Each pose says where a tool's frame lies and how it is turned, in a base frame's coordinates. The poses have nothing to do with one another.
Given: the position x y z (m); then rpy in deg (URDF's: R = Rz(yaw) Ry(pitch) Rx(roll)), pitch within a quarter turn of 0, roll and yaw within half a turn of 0.
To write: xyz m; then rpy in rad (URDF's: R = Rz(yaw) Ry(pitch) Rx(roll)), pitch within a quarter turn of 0, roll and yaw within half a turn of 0. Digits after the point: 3 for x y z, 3 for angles.
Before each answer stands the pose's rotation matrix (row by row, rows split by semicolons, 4 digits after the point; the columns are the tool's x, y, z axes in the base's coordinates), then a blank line. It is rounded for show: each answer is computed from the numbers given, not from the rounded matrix.
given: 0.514, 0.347, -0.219, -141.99, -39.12, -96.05
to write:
-0.0818 -0.8245 0.5600; -0.7715 -0.3033 -0.5593; 0.6309 -0.4778 -0.6113

0.514, 0.347, -0.219, -2.478, -0.683, -1.676
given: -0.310, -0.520, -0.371, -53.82, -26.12, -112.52
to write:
-0.3439 0.4092 0.8452; -0.8294 -0.5544 -0.0691; 0.4403 -0.7247 0.5300

-0.310, -0.520, -0.371, -0.939, -0.456, -1.964
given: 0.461, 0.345, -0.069, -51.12, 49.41, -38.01
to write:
0.5126 -0.0792 0.8549; -0.4007 0.8586 0.3198; -0.7594 -0.5065 0.4084

0.461, 0.345, -0.069, -0.892, 0.862, -0.663
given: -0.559, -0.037, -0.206, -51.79, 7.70, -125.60
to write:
-0.5769 0.5642 0.5906; -0.8058 -0.2745 -0.5248; -0.1340 -0.7787 0.6130

-0.559, -0.037, -0.206, -0.904, 0.134, -2.192
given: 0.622, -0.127, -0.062, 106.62, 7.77, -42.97
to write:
0.7250 -0.1002 -0.6814; -0.6754 -0.2976 -0.6748; -0.1352 0.9494 -0.2834

0.622, -0.127, -0.062, 1.861, 0.136, -0.750
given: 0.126, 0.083, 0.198, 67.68, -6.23, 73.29
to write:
0.2858 -0.3926 0.8742; 0.9521 0.0130 -0.3055; 0.1085 0.9196 0.3775

0.126, 0.083, 0.198, 1.181, -0.109, 1.279
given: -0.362, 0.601, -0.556, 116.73, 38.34, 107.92
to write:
-0.2413 0.2575 0.9357; 0.7463 0.6656 0.0093; -0.6203 0.7005 -0.3528

-0.362, 0.601, -0.556, 2.037, 0.669, 1.884
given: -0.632, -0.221, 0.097, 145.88, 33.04, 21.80
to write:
0.7783 0.5914 -0.2108; 0.3113 -0.6551 -0.6884; -0.5452 0.4702 -0.6940

-0.632, -0.221, 0.097, 2.546, 0.577, 0.380
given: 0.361, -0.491, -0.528, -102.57, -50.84, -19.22
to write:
0.5963 0.6430 0.4806; -0.2079 -0.4546 0.8661; 0.7754 -0.6164 -0.1374

0.361, -0.491, -0.528, -1.790, -0.887, -0.335
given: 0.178, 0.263, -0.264, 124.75, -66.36, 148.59
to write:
-0.3422 0.9395 -0.0174; 0.2090 0.0942 0.9734; 0.9161 0.3295 -0.2286

0.178, 0.263, -0.264, 2.177, -1.158, 2.593
